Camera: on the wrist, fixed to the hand. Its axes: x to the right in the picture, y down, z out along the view.
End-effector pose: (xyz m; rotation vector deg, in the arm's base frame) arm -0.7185 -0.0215 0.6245 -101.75 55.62 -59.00
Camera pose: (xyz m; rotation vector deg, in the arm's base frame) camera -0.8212 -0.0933 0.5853 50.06 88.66 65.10
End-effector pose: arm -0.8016 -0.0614 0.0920 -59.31 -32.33 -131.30
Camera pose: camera -0.8141 -0.1866 0.0548 -34.55 36.48 39.02
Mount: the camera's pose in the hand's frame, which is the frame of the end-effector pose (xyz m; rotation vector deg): 0.0172 0.0814 -0.1015 10.39 -19.04 177.83
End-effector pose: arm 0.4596 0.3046 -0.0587 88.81 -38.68 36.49
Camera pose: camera 0.4101 0.3999 0.0168 32.95 107.46 -83.78
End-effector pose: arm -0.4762 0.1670 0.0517 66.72 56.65 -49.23
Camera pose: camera -0.4123 0.2817 0.0517 62.63 -86.20 80.34
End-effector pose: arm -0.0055 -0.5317 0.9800 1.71 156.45 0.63
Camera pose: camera -0.0602 -0.4503 1.0672 166.56 -4.20 24.48
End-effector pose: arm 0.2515 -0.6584 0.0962 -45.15 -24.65 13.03
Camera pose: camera 0.3098 -0.6608 -0.0213 24.57 -48.55 -159.22
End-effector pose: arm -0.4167 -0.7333 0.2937 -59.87 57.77 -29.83
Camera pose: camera -0.5050 -0.7574 0.1996 70.26 57.71 110.78
